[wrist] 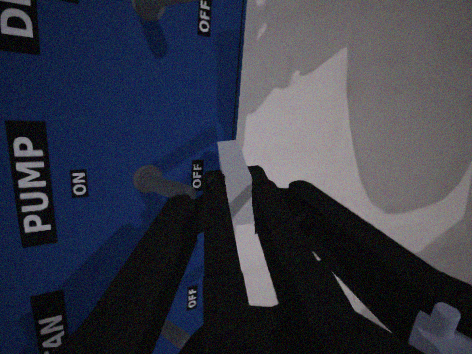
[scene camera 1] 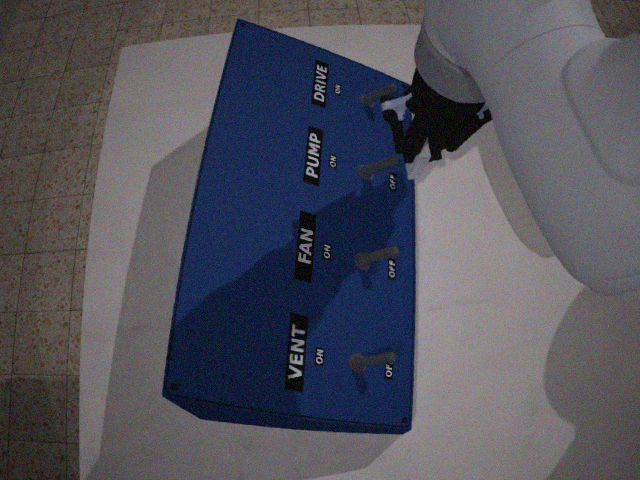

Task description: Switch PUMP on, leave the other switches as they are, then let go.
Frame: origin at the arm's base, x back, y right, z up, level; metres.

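Seen in the pictures: gripper, fingertip midpoint: (wrist: pixel 228 158) (scene camera 1: pixel 411 168).
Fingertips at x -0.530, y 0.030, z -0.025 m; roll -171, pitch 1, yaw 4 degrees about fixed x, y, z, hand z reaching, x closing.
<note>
Pixels of each thing's top centre, then the offset from my fingertips to it. "pt": a spot on its surface instead. Level surfaces: height alone.
- PUMP lever at its top centre: (wrist: pixel 163 196) (scene camera 1: pixel 382 156) dx -0.044, dy -0.013, dz +0.047 m
- mark at a spot on its surface: (wrist: pixel 79 183) (scene camera 1: pixel 333 161) pt dx -0.103, dy -0.008, dz +0.029 m
- DRIVE lever at its top centre: (scene camera 1: pixel 382 84) dx -0.034, dy +0.106, dz +0.047 m
- FAN lever at its top centre: (wrist: pixel 162 346) (scene camera 1: pixel 381 248) dx -0.055, dy -0.133, dz +0.047 m
- VENT lever at its top centre: (scene camera 1: pixel 378 355) dx -0.066, dy -0.252, dz +0.047 m
- white table at its surface level: dz -0.083 m
A blue switch panel (scene camera 1: pixel 253 134) (wrist: pixel 100 90) bears four grey levers. The PUMP lever (scene camera 1: pixel 379 167) (wrist: pixel 162 184) points to its OFF mark, away from its ON mark (scene camera 1: pixel 332 161) (wrist: pixel 79 183). The DRIVE lever (scene camera 1: pixel 378 96) (wrist: pixel 149 7), the FAN lever (scene camera 1: pixel 377 256) (wrist: pixel 175 335) and the VENT lever (scene camera 1: pixel 373 359) also point to the OFF side. My gripper (scene camera 1: pixel 413 172) (wrist: pixel 228 158) is shut and empty. Its tips are at the panel's right edge, just beyond the free end of the PUMP lever; whether they touch it is unclear. The DRIVE lever's OFF mark is hidden in the scene view.
The panel stands on a white table (scene camera 1: pixel 465 361) (wrist: pixel 310 130). The arm (scene camera 1: pixel 537 103) reaches in from the right and casts a shadow over the FAN area. The DRIVE lever is close beside the gripper's linkage in the scene view. Tiled floor (scene camera 1: pixel 41 206) shows beyond the table.
</note>
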